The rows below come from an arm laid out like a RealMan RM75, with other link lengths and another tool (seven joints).
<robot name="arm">
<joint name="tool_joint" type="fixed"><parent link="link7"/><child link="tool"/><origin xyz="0.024 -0.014 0.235" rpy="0 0.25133 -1.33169"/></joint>
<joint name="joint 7" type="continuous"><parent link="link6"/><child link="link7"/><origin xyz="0 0 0.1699" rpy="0 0 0"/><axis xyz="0 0 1"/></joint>
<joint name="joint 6" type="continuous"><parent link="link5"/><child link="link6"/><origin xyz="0 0 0" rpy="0 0 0"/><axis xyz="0 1 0"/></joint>
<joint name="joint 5" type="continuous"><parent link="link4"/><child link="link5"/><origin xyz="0 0 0.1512" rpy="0 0 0"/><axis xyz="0 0 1"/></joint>
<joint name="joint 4" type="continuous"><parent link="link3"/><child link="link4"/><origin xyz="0 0 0" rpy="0 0 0"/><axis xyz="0 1 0"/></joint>
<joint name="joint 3" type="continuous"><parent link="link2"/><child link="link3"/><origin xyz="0 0 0.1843" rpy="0 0 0"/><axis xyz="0 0 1"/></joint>
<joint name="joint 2" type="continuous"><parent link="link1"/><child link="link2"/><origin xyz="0 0 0" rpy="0 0 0"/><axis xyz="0 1 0"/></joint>
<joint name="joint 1" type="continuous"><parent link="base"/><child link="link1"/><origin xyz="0 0 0.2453" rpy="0 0 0"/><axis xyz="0 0 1"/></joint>
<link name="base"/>
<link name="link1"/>
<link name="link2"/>
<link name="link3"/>
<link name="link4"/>
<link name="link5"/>
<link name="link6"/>
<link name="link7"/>
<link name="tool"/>
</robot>
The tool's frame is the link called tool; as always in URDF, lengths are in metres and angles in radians. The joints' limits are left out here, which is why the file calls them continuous.
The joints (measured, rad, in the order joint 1, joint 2, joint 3, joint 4, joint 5, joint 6, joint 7), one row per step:
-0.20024, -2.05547, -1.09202, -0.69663, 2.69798, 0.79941, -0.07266
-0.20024, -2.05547, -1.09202, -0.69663, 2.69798, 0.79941, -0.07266
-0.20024, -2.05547, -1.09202, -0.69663, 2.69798, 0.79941, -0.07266
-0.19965, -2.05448, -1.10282, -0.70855, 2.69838, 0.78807, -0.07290
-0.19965, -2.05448, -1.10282, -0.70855, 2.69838, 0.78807, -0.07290
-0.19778, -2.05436, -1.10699, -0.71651, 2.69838, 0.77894, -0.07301
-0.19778, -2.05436, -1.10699, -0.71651, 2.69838, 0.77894, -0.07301
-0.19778, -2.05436, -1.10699, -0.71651, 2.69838, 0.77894, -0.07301
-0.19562, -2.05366, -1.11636, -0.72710, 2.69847, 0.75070, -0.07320
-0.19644, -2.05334, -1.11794, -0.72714, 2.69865, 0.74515, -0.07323
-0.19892, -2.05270, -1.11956, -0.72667, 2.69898, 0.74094, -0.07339
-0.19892, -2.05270, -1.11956, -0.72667, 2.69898, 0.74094, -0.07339
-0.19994, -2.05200, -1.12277, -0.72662, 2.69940, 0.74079, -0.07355
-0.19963, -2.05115, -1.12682, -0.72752, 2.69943, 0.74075, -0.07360
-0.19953, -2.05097, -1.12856, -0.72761, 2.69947, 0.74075, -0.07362
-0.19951, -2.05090, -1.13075, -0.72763, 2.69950, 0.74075, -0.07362
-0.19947, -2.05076, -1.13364, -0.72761, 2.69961, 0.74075, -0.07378
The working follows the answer.
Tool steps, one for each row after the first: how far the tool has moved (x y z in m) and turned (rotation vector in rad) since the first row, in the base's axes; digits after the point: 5 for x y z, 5 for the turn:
0.00000, 0.00000, 0.00000, 0.00000, 0.00000, 0.00000
0.00000, 0.00000, 0.00000, 0.00000, 0.00000, 0.00000
-0.00045, 0.00200, 0.00364, 0.00573, -0.00431, 0.00413
-0.00045, 0.00200, 0.00364, 0.00573, -0.00431, 0.00413
-0.00130, 0.00273, 0.00426, 0.00592, -0.00689, 0.00818
-0.00130, 0.00273, 0.00426, 0.00592, -0.00689, 0.00818
-0.00130, 0.00273, 0.00426, 0.00592, -0.00689, 0.00818
-0.00788, 0.00444, 0.00240, -0.00099, -0.00641, 0.02640
-0.00943, 0.00483, 0.00160, -0.00325, -0.00492, 0.03013
-0.01000, 0.00545, 0.00117, -0.00477, -0.00323, 0.03162
-0.01000, 0.00545, 0.00117, -0.00477, -0.00323, 0.03162
-0.01026, 0.00603, 0.00262, -0.00214, -0.00295, 0.03200
-0.01104, 0.00657, 0.00474, 0.00179, -0.00337, 0.03348
-0.01144, 0.00678, 0.00556, 0.00335, -0.00356, 0.03429
-0.01191, 0.00705, 0.00653, 0.00526, -0.00390, 0.03529
-0.01255, 0.00739, 0.00781, 0.00772, -0.00438, 0.03664

Tool pose at each row, in the base's axes (x y z in m, rotation vector in rad; rounded; the steps above come from the unrounded poses):
-0.14909, 0.52853, 0.01200, -0.90521, -1.60133, -1.64633
-0.14909, 0.52853, 0.01200, -0.90521, -1.60133, -1.64633
-0.14909, 0.52853, 0.01200, -0.90521, -1.60133, -1.64633
-0.14954, 0.53054, 0.01564, -0.89545, -1.59957, -1.65029
-0.14954, 0.53054, 0.01564, -0.89545, -1.59957, -1.65029
-0.15039, 0.53126, 0.01626, -0.88977, -1.60195, -1.64943
-0.15039, 0.53126, 0.01626, -0.88977, -1.60195, -1.64943
-0.15039, 0.53126, 0.01626, -0.88977, -1.60195, -1.64943
-0.15697, 0.53298, 0.01440, -0.87652, -1.61188, -1.63200
-0.15852, 0.53336, 0.01360, -0.87518, -1.61378, -1.62691
-0.15908, 0.53398, 0.01316, -0.87573, -1.61439, -1.62371
-0.15908, 0.53398, 0.01316, -0.87573, -1.61439, -1.62371
-0.15935, 0.53456, 0.01461, -0.87423, -1.61177, -1.62499
-0.16013, 0.53510, 0.01674, -0.87059, -1.60858, -1.62686
-0.16053, 0.53531, 0.01755, -0.86891, -1.60738, -1.62746
-0.16099, 0.53558, 0.01852, -0.86679, -1.60598, -1.62826
-0.16164, 0.53593, 0.01980, -0.86395, -1.60420, -1.62928

